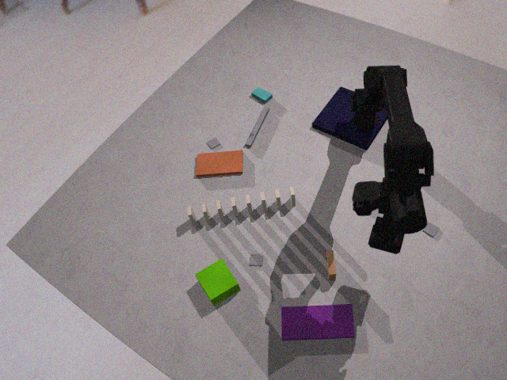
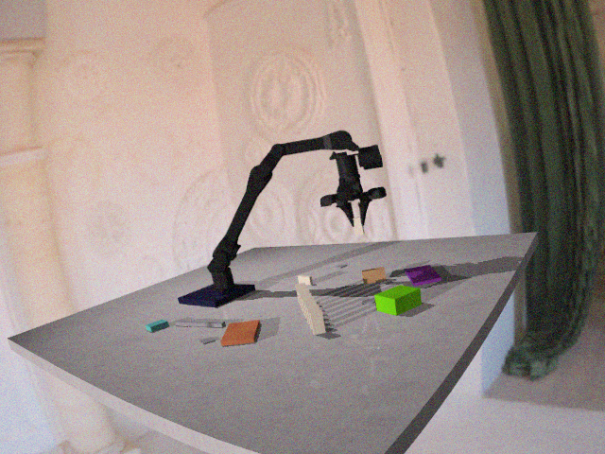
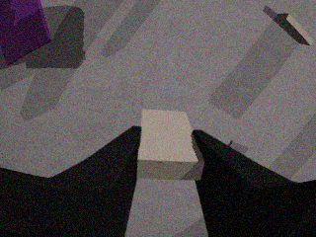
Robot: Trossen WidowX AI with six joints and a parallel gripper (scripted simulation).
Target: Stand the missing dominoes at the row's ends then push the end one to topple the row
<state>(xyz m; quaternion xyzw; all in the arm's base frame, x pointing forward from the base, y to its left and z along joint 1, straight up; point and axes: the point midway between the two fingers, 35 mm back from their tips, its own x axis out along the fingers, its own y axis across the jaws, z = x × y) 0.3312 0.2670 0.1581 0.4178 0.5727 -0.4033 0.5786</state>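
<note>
Now: the tan block 120 mm below my gripper tip, 90 mm ahead of it and 80 mm to the right of it. From my gripper tip the other things lie so: orange slab (510 mm to the right, 130 mm below, 20 mm ahead); then green cube (280 mm ahead, 260 mm to the right, 120 mm below); then purple slab (220 mm ahead, 140 mm below, 30 mm to the right).
</note>
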